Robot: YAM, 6 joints.
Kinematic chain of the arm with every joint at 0, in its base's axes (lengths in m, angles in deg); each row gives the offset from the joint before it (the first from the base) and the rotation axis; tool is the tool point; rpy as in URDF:
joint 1: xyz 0 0 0.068 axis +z
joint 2: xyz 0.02 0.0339 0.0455 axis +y
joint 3: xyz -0.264 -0.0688 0 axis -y
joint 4: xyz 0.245 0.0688 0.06 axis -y
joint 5: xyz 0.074 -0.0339 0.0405 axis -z
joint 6: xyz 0.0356 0 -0.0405 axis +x
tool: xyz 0 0 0 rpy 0 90 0
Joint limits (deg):
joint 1: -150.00..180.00
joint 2: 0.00..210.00
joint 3: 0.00..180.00
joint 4: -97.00..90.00
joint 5: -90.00..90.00
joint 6: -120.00..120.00
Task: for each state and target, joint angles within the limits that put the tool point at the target. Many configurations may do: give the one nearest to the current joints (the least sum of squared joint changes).
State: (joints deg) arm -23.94 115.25 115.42 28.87 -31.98 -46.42
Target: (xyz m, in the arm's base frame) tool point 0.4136 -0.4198 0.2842
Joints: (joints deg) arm -46.93 143.82 128.56 26.93 -25.75 -46.42
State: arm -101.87 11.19 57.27 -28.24 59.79 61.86
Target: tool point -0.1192 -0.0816 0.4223
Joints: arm -133.26 44.87 61.87 -21.04 60.21 61.86
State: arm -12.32 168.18 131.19 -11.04 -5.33 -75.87
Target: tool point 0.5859 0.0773 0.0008
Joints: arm 7.13 167.91 133.04 -10.01 -6.45 -75.87
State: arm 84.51 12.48 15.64 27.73 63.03 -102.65
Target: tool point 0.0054 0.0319 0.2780
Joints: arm 112.67 0.00 0.68 74.38 29.03 -102.65
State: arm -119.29 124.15 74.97 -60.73 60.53 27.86
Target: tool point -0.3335 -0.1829 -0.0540
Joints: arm -146.63 154.11 88.76 -47.05 59.46 27.86
